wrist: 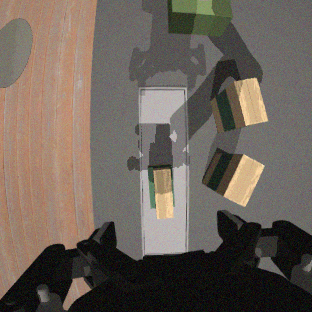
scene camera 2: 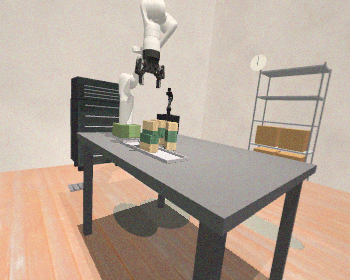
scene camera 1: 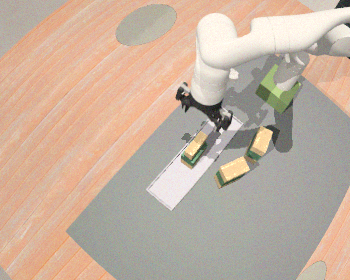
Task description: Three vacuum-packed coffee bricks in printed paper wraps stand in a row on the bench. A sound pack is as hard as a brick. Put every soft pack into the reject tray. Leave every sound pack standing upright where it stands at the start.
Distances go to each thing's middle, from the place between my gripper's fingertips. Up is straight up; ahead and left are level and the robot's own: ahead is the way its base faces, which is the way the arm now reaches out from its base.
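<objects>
White reject tray (scene camera 1: pixel 176 180): 310 mm below my hand, 20 mm to the left of it and 10 mm behind it.
</objects>
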